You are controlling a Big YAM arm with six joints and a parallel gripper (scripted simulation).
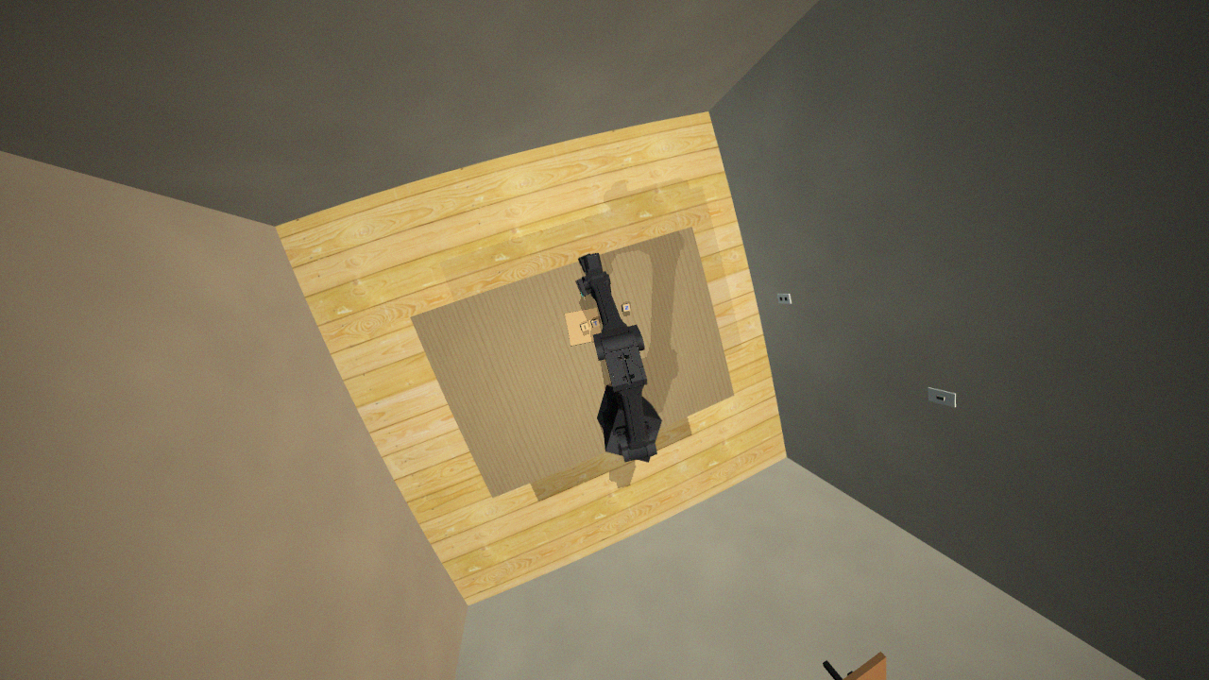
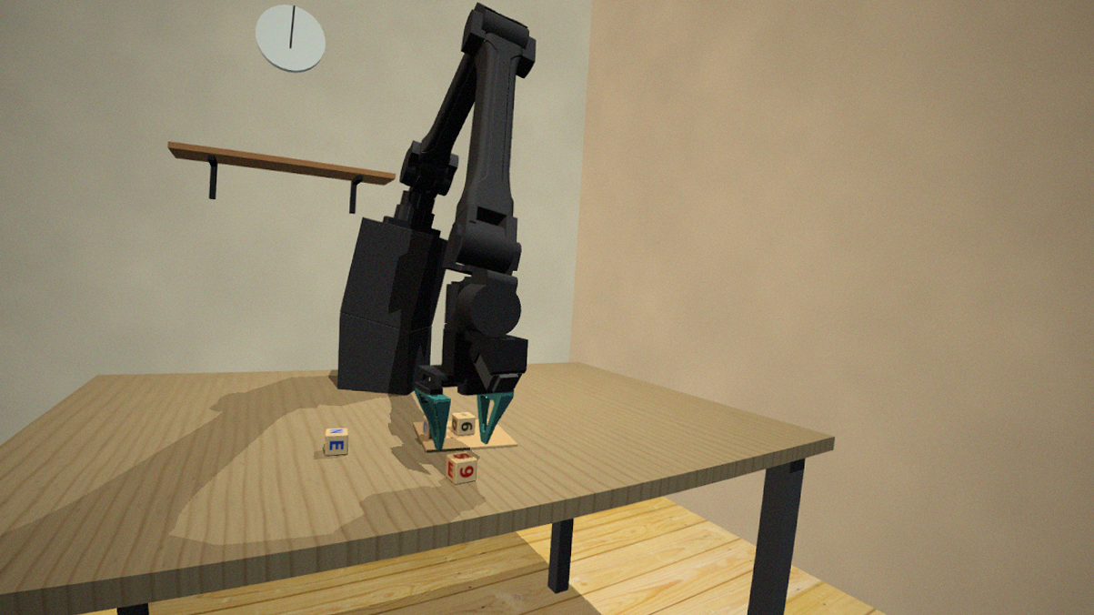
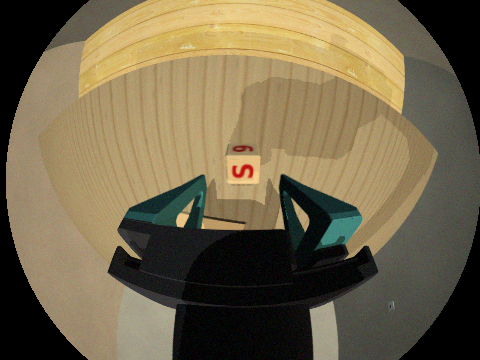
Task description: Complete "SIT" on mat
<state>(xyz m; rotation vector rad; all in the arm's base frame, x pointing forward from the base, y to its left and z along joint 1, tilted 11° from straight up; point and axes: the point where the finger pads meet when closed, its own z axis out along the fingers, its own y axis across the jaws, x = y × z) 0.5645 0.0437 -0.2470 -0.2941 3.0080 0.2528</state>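
The letter block is 4 cm below my hand. Round my hand: tan mat 17 cm behind, 5 cm to the left, 5 cm below.
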